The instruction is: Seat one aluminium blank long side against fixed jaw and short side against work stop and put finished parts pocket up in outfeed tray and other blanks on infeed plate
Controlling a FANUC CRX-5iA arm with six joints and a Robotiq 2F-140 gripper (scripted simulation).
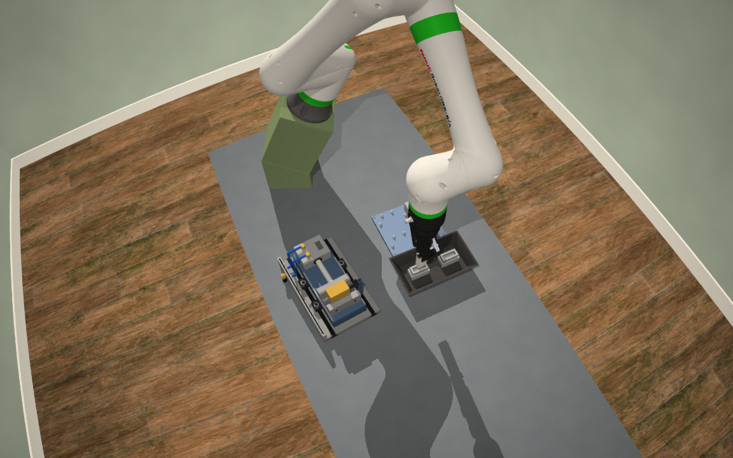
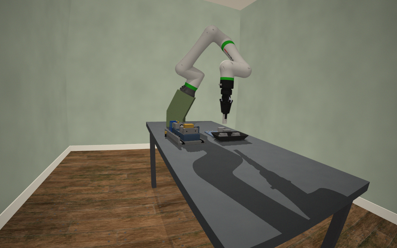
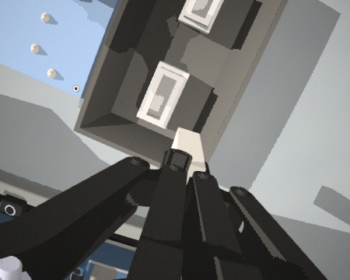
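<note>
My gripper is now 240 mm to the left of the brass blank, 60 mm above it and 30 mm past it. The rest, counted from my hand: infeed plate 200 mm behind, 150 mm below, 70 mm to the left; fixed jaw 240 mm to the right, 80 mm below; work stop rod 200 mm to the right, 70 mm below, 40 mm behind.
</note>
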